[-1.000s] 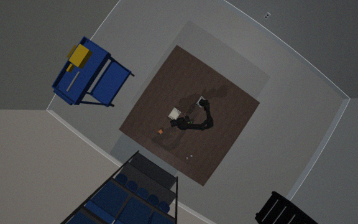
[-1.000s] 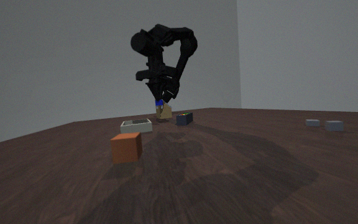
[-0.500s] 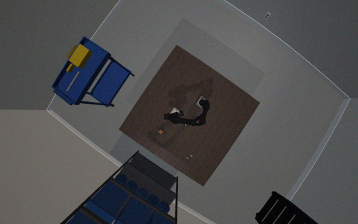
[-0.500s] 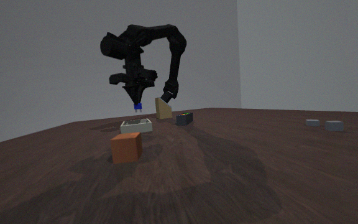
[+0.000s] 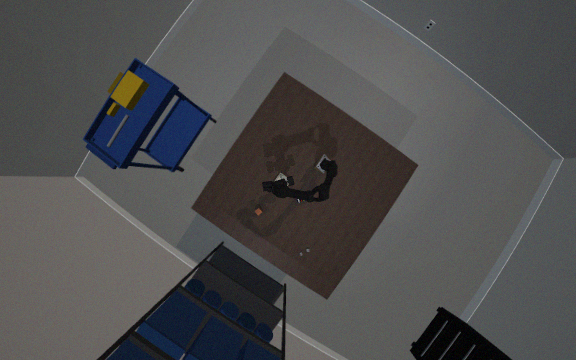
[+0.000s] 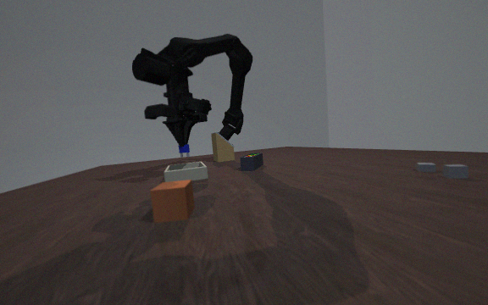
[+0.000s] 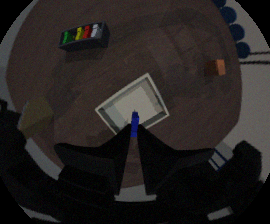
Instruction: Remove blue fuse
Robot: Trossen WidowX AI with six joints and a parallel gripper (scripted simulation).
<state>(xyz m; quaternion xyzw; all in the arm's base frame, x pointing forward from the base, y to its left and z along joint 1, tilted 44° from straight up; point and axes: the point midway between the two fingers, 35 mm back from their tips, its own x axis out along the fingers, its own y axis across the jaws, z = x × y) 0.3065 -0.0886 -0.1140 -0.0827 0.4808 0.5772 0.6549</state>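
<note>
Right now the blue fuse is 10 mm below my gripper tip. From my gripper tip the other things lie so: tray 80 mm below.
</note>
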